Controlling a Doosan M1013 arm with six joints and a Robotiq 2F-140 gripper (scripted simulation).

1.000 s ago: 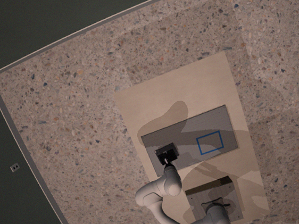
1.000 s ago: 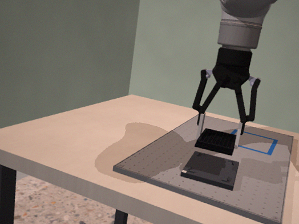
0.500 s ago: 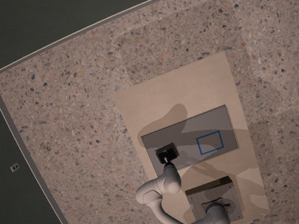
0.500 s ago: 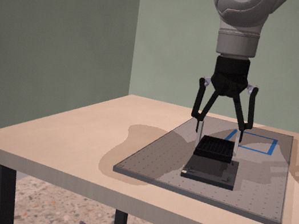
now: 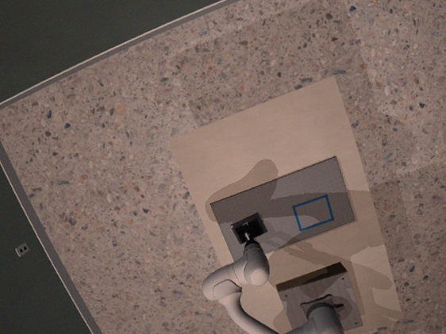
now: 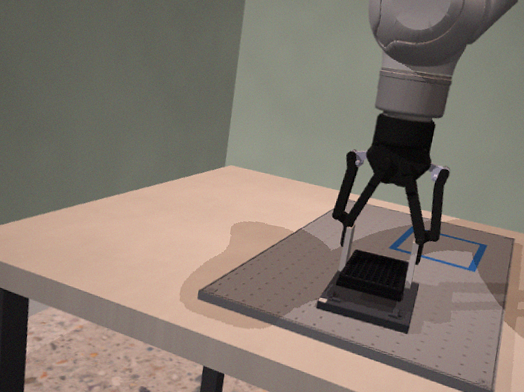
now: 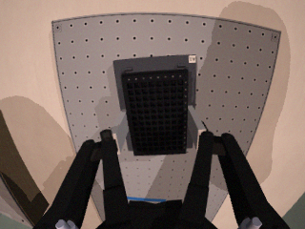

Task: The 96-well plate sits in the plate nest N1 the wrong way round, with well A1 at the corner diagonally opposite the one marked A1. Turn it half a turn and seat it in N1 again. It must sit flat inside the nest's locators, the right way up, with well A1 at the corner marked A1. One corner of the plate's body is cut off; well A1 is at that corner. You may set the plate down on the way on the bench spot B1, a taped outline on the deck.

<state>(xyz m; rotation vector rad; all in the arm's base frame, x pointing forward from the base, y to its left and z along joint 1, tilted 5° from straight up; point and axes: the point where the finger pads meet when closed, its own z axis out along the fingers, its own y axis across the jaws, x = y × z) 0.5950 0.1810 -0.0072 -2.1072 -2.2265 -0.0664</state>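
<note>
Right now my hand is 5 cm above the plate nest N1. From my hand the other things lie so: small white A1 mark: 8 cm to the left, 5 cm below, 5 cm ahead; then black 96-well plate: 2 cm below.
</note>
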